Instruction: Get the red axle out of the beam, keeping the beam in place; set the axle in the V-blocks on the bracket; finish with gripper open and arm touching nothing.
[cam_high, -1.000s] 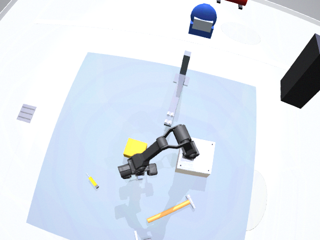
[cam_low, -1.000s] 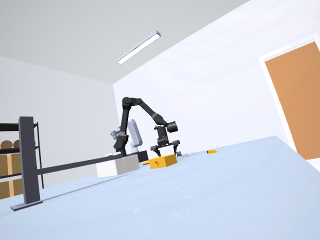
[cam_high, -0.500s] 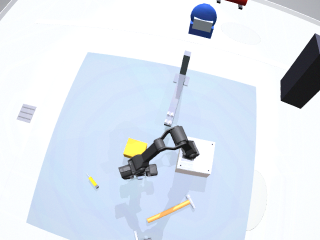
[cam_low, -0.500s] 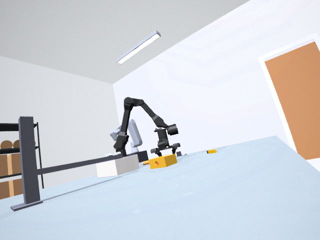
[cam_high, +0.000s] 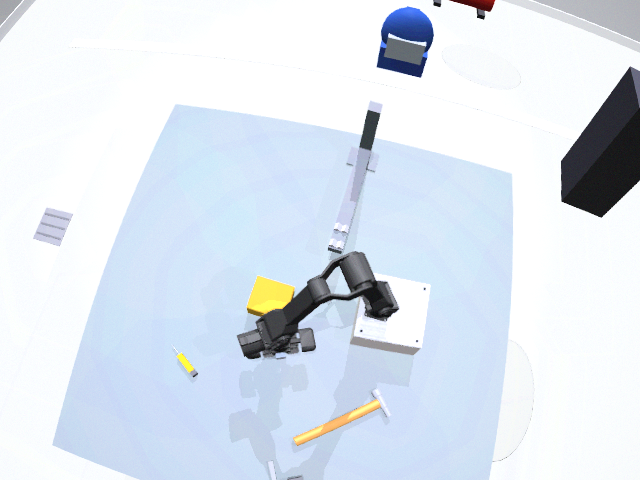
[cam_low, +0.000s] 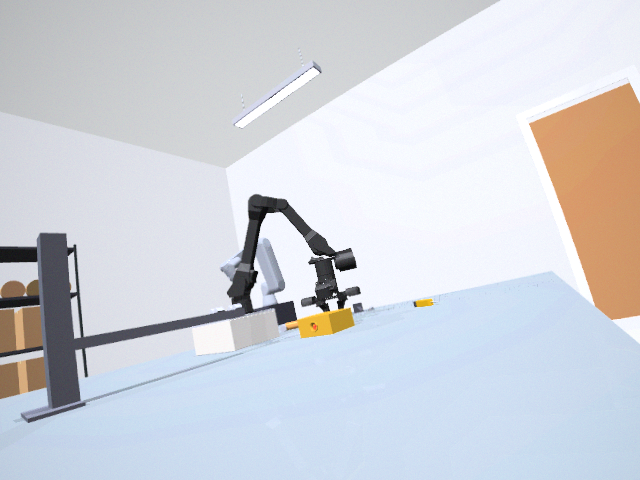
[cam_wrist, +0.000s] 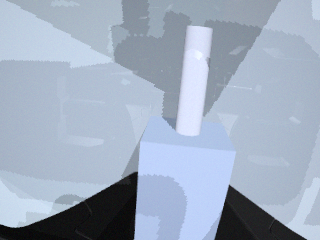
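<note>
The yellow beam lies 70 mm ahead of my gripper tip, 130 mm to the right of it and 20 mm above it. From my gripper tip the other things lie so: yellow tool: 250 mm ahead, 130 mm to the left; grey block: 10 mm ahead, 20 mm to the right, 10 mm above.
</note>
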